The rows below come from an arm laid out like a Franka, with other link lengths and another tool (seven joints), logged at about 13 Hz.
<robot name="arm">
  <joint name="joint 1" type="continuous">
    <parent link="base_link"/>
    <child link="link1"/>
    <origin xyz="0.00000 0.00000 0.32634"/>
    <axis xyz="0 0 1"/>
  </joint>
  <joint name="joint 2" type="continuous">
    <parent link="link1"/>
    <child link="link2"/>
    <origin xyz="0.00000 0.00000 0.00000" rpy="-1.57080 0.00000 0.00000"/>
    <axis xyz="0 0 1"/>
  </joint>
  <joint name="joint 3" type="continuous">
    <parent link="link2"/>
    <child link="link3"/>
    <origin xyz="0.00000 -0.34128 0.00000" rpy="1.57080 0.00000 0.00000"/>
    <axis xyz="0 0 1"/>
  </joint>
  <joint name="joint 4" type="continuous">
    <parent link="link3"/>
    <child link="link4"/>
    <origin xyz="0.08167 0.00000 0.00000" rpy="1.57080 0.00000 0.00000"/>
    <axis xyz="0 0 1"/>
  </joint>
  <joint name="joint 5" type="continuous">
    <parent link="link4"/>
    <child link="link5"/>
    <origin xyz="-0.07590 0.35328 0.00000" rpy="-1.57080 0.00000 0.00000"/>
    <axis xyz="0 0 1"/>
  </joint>
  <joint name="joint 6" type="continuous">
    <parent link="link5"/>
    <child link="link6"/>
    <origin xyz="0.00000 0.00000 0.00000" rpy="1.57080 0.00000 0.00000"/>
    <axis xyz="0 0 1"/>
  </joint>
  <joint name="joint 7" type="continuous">
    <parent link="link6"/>
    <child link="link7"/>
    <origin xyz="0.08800 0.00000 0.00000" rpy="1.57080 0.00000 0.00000"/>
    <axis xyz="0 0 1"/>
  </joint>
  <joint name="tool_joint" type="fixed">
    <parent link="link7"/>
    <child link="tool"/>
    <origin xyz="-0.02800 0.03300 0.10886" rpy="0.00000 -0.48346 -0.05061"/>
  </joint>
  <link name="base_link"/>
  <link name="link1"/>
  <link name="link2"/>
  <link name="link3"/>
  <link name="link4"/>
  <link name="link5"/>
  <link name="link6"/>
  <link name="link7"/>
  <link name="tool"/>
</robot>
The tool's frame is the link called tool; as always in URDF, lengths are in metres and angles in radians. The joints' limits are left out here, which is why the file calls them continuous.
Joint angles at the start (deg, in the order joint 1, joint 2, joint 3, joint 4, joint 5, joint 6, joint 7): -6.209, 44.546, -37.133, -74.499, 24.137, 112.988, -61.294
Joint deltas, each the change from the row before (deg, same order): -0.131, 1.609, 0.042, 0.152, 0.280, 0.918, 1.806; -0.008, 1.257, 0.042, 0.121, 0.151, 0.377, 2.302; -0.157, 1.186, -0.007, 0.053, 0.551, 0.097, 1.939; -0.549, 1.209, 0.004, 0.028, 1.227, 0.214, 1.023; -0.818, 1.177, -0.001, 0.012, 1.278, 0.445, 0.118; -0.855, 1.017, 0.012, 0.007, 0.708, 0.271, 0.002; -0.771, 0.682, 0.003, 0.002, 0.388, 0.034, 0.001; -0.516, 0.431, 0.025, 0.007, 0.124, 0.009, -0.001; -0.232, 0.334, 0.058, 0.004, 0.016, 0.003, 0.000; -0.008, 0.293, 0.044, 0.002, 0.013, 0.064, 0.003; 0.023, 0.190, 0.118, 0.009, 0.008, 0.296, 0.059; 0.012, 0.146, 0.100, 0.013, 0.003, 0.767, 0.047
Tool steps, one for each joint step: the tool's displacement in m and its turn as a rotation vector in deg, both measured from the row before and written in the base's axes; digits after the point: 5 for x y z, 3 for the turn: 0.00091, -0.00132, -0.01572, -0.326, 0.516, -1.892; 0.00006, 0.00073, -0.01295, -0.089, 0.625, -2.256; -0.00180, -0.00060, -0.01320, 0.334, 0.580, -2.279; -0.00388, -0.00444, -0.01396, 0.723, 0.161, -2.034; -0.00535, -0.00781, -0.01333, 0.615, -0.009, -1.438; -0.00629, -0.00835, -0.01151, 0.381, 0.338, -1.136; -0.00620, -0.00744, -0.00790, 0.311, 0.385, -0.938; -0.00417, -0.00487, -0.00500, 0.154, 0.325, -0.552; -0.00184, -0.00186, -0.00401, 0.109, 0.305, -0.202; -0.00007, 0.00020, -0.00340, 0.045, 0.230, 0.014; 0.00095, 0.00070, -0.00216, -0.099, -0.037, 0.054; 0.00149, -0.00020, -0.00077, -0.478, -0.388, 0.079
